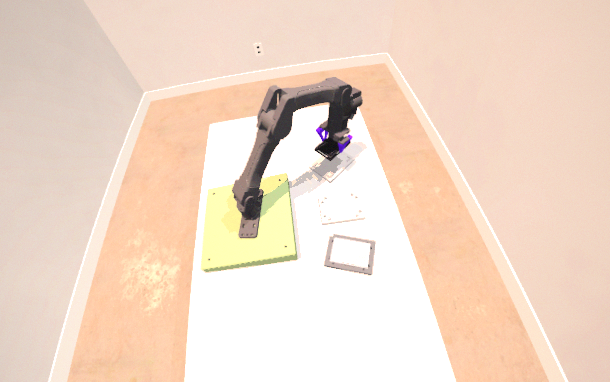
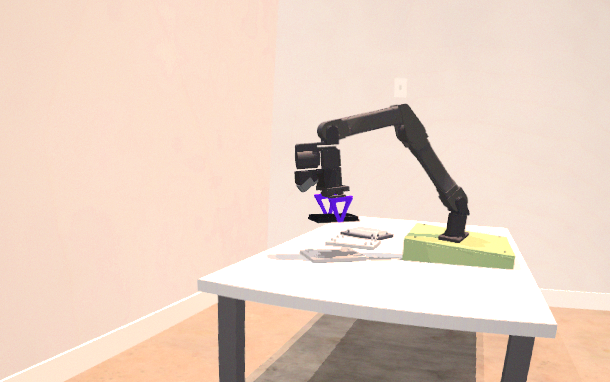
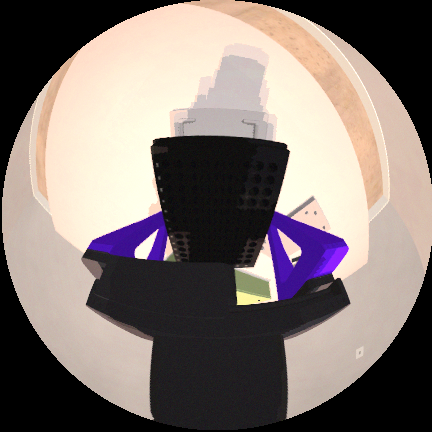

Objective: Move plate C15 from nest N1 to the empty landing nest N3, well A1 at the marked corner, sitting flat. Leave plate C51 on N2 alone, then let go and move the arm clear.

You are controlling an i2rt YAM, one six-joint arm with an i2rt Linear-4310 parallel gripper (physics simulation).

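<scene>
A black well plate (image 1: 327, 148) (image 2: 320, 218) (image 3: 220, 190), apparently C15, is held roughly level in the air. My gripper (image 1: 332, 144) (image 2: 334, 216) (image 3: 217, 214) is shut on it, with purple fingers along opposite sides. Below, apart from it, is a pale grey nest (image 1: 330, 175) (image 2: 310, 257) in the arm's shadow. A white nest (image 1: 342, 220) (image 2: 345, 244) with small corner posts lies in the middle of the row. A dark-rimmed nest (image 1: 349, 270) surrounds a white rectangle; I cannot tell if that is plate C51. Nest labels and the A1 mark are not legible.
The arm's base is bolted on a raised yellow-green block (image 1: 225, 250) (image 2: 460, 257) beside the nest row. The white table (image 1: 310, 325) (image 2: 375, 295) carries the block and nests. The arm's shadow falls across the block and table. A wall stands beyond the table.
</scene>
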